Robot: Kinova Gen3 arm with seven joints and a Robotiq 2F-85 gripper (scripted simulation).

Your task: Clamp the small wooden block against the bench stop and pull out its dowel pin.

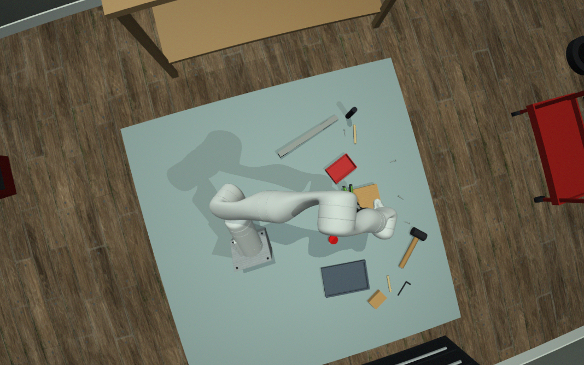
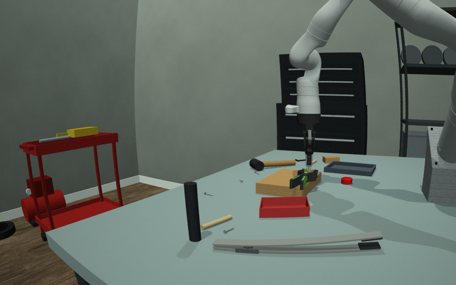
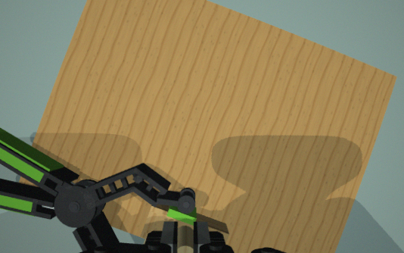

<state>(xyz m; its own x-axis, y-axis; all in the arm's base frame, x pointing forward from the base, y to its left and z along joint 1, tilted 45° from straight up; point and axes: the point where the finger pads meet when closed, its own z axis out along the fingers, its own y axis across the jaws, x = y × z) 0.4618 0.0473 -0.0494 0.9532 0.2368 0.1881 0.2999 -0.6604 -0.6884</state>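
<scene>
Now: the dowel pin 20 mm below my hand. Round my hand: red puck 120 mm behind, 90 mm to the right, 80 mm below; small wooden block 50 mm below; wooden bench board 50 mm ahead, 70 mm below.
</scene>
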